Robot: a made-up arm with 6 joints.
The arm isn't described. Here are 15 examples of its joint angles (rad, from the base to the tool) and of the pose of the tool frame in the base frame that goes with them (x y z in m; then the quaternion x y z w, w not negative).
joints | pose
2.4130 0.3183 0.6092 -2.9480 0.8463 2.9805 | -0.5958 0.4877 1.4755 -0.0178 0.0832 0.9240 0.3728
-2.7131 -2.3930 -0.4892 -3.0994 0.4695 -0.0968 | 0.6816 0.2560 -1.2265 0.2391 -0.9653 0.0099 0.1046
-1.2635 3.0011 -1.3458 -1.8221 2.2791 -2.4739 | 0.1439 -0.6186 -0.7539 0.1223 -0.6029 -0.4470 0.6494
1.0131 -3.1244 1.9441 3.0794 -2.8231 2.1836 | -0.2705 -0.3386 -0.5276 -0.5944 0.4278 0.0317 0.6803
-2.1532 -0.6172 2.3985 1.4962 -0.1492 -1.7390 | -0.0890 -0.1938 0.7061 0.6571 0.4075 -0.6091 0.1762
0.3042 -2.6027 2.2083 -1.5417 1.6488 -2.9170 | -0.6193 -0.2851 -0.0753 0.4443 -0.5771 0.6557 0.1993
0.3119 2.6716 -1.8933 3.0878 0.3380 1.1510 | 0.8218 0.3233 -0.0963 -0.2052 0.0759 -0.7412 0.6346
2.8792 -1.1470 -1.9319 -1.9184 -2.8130 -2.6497 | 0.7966 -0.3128 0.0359 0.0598 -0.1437 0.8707 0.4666
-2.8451 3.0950 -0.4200 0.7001 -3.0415 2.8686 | -0.2339 -0.1174 -1.1517 -0.1401 0.1374 -0.3184 0.9274
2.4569 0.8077 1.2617 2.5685 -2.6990 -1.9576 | -0.8113 0.6359 0.4783 -0.3213 0.5820 -0.6090 0.4326
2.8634 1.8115 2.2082 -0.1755 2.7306 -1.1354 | -0.4546 0.0849 -0.3316 -0.2316 -0.0479 0.7824 0.5761
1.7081 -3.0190 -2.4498 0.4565 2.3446 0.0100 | -0.1399 0.3025 -0.4601 0.8347 -0.5259 -0.1002 0.1291
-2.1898 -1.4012 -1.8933 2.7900 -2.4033 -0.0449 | 0.5291 0.7073 -0.2169 -0.2472 0.3486 0.5397 0.7253
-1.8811 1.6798 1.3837 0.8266 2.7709 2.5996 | -0.1831 -0.8666 -0.4289 -0.1234 0.1724 -0.0581 0.9755
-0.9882 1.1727 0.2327 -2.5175 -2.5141 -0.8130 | 0.8029 -1.0349 0.4950 -0.8914 -0.0839 0.0196 0.4450
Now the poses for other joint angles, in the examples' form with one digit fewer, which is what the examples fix.
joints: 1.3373 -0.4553 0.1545 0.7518 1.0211 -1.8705
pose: -0.248 -0.460 1.601 -0.320 -0.236 0.050 0.916
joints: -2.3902 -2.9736 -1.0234 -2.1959 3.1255 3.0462
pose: -0.111 -0.174 -1.034 0.252 0.324 0.903 0.129
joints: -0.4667 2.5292 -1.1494 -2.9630 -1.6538 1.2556
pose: 1.028 -0.431 -0.608 -0.657 0.747 -0.016 0.102
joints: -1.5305 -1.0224 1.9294 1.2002 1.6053 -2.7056
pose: 0.173 0.262 0.926 -0.596 0.546 -0.494 0.320
